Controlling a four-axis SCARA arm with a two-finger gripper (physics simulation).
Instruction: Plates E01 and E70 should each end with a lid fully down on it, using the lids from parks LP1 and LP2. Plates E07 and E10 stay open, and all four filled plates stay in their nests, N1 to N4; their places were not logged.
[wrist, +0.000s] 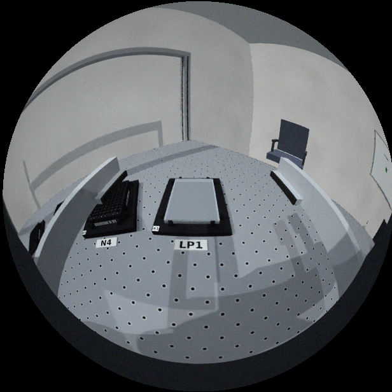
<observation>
In view: my gripper (198, 160), a clear lid (192, 200), a nest N4 (129, 225) and a black lid park LP1 (222, 228).
</observation>
